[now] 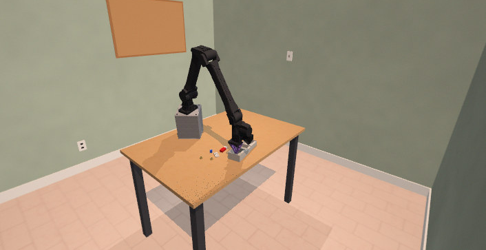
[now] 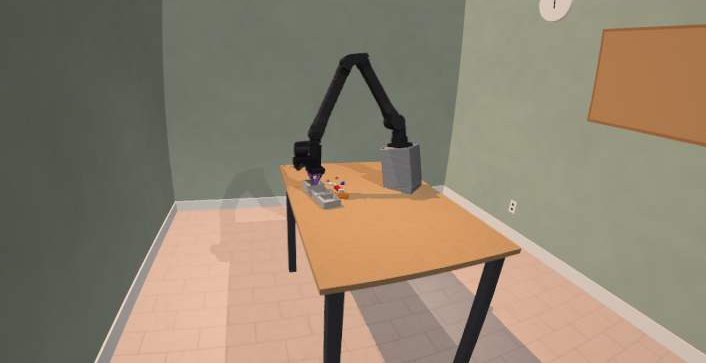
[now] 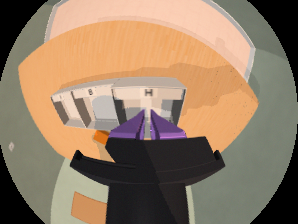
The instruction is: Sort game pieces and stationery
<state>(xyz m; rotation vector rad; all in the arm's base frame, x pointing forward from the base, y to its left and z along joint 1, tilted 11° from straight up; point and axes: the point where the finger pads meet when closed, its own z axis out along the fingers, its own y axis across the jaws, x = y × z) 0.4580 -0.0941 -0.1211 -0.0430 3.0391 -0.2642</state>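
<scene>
The grey bin row lies 8 cm to the left of my hand and 1 cm below it. Also, from my hand: red piece: 12 cm behind, 4 cm to the left, 3 cm below; then white domino: 12 cm behind, 5 cm to the right, 3 cm below; then orange block: 12 cm to the left, 10 cm behind, 3 cm below.
</scene>
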